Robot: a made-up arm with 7 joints.
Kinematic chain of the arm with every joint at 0, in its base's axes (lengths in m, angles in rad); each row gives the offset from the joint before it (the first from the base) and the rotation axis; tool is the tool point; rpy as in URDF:
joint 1: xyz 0 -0.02 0.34 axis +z
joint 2: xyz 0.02 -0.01 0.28 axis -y
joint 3: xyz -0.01 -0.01 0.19 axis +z
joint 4: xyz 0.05 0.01 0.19 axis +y
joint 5: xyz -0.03 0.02 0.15 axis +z
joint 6: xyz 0 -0.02 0.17 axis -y
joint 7: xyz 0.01 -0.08 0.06 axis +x
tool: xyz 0 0 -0.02 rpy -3.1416 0 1.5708
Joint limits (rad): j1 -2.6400..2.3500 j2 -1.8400..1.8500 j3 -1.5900..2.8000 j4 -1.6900..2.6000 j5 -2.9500..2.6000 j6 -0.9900..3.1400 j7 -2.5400..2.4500
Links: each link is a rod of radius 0.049 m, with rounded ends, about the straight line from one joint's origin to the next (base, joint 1, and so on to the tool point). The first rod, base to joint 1, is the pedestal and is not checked.
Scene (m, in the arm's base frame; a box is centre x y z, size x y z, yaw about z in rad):
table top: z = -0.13
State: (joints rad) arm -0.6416 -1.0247 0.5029 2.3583 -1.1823 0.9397 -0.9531
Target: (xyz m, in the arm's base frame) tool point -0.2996 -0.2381 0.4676
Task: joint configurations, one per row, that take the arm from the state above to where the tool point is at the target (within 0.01 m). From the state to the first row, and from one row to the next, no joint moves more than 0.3 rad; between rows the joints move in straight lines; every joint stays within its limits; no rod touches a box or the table.
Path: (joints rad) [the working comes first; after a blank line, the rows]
Joints at the target: -1.7922 -1.0278 -0.6084 2.5933 -0.8317 0.8114 -0.9544
Straight joint move there: clear.

1: -0.9292 -1.0255 0.2251 2.4171 -1.0946 0.9076 -0.9534
2: -1.2169 -1.0262 -0.0528 2.4758 -1.0070 0.8756 -0.9538
3: -1.5045 -1.0270 -0.3306 2.5346 -0.9193 0.8435 -0.9541
4: -1.7922 -1.0278 -0.6084 2.5933 -0.8317 0.8114 -0.9544

